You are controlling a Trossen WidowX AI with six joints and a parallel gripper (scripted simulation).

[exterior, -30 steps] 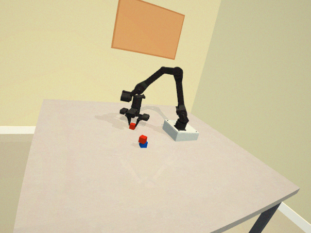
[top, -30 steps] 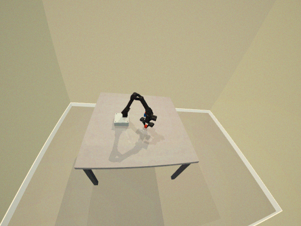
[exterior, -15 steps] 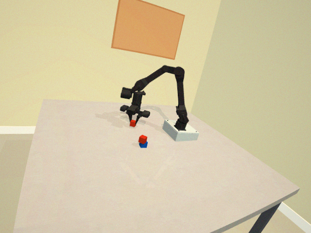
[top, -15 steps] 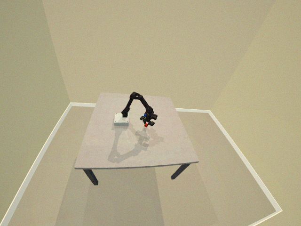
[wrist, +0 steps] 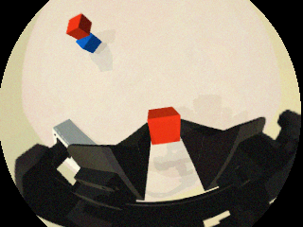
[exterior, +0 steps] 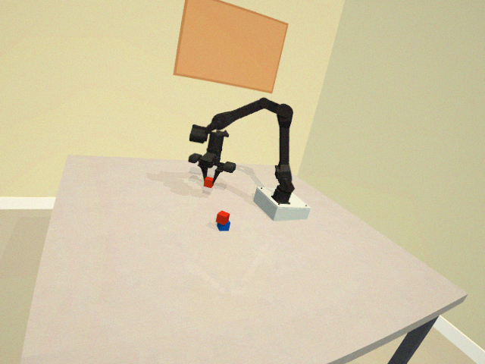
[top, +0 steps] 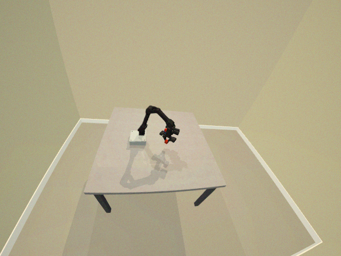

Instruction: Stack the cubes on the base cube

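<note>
My gripper tip is 10 mm short of the blue cube, 220 mm to the right of it and 70 mm above it.
</note>
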